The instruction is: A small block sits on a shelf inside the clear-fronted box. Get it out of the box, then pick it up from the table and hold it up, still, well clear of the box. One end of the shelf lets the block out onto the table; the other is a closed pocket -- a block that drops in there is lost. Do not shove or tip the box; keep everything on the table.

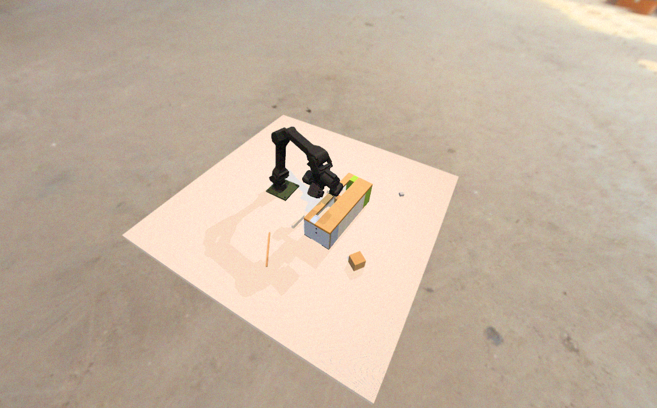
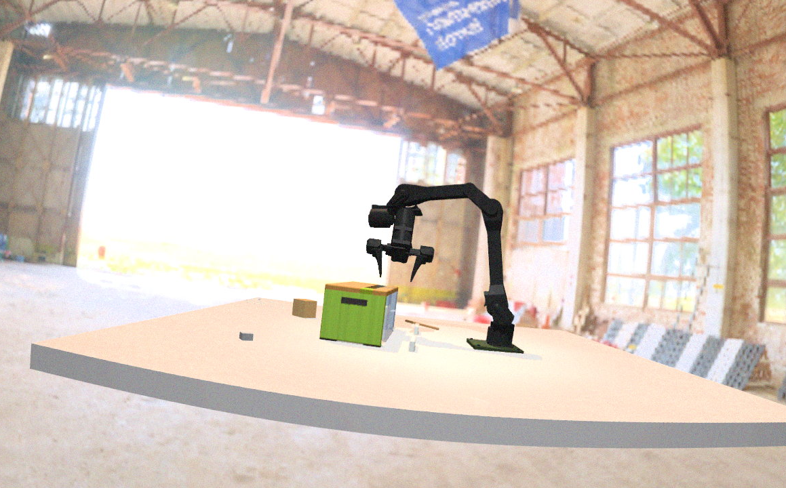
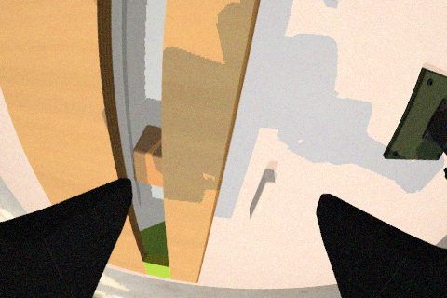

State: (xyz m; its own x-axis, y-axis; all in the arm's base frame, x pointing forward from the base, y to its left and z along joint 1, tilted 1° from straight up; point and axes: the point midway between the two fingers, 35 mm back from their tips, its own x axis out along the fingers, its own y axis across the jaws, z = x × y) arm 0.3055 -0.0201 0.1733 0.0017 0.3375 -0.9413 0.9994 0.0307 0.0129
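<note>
Now: gripper tip 40 mm short of the long box, 20 mm to the right of it and 90 mm above it. From my gripper tip the other things lie so: grey piece 280 mm ahead, 360 mm to the left, 150 mm below; then orange-brown block 50 mm ahead, 50 mm to the left, 70 mm below; then thin orange stick 90 mm behind, 330 mm to the right, 150 mm below.
</note>
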